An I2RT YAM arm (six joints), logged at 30 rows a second.
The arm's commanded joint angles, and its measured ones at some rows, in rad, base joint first. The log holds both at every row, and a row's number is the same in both.
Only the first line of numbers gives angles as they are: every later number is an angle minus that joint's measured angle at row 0.
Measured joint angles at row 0:
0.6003 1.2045 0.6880 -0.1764 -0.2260 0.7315
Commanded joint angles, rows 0 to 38:
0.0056 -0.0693 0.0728 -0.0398 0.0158 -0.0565
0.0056 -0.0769 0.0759 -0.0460 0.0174 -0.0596
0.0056 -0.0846 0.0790 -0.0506 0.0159 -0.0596
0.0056 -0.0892 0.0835 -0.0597 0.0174 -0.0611
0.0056 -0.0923 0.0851 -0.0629 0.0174 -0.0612
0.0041 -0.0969 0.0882 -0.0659 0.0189 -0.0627
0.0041 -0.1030 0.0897 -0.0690 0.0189 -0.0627
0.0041 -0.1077 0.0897 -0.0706 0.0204 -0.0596
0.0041 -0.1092 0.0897 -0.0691 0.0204 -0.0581
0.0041 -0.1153 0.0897 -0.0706 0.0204 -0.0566
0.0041 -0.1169 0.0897 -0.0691 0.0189 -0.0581
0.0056 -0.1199 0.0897 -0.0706 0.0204 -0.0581
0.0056 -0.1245 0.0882 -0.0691 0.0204 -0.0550
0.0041 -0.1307 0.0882 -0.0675 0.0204 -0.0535
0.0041 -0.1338 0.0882 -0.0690 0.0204 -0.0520
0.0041 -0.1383 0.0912 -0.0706 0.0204 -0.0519
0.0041 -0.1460 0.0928 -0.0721 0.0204 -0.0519
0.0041 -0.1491 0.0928 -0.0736 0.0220 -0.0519
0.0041 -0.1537 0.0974 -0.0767 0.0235 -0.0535
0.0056 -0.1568 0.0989 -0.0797 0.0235 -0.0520
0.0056 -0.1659 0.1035 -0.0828 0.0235 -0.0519
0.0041 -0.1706 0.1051 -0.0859 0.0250 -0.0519
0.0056 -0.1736 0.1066 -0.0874 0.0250 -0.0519
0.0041 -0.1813 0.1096 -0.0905 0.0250 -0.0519
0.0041 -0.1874 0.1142 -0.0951 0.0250 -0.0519
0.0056 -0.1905 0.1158 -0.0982 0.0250 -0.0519
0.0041 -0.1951 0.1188 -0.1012 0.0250 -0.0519
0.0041 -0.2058 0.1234 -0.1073 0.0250 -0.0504
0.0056 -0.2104 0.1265 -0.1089 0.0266 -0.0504
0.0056 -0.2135 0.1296 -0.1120 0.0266 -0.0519
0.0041 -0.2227 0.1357 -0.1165 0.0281 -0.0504
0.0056 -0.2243 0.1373 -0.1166 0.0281 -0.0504
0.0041 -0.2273 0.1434 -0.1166 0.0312 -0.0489
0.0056 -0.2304 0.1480 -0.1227 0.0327 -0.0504
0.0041 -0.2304 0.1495 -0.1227 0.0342 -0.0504
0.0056 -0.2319 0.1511 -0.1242 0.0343 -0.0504
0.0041 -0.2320 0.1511 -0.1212 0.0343 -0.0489
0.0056 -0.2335 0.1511 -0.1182 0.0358 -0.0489
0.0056 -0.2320 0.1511 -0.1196 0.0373 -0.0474
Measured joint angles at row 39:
0.0011 -0.1850 0.0637 -0.2350 0.0564 -0.0626
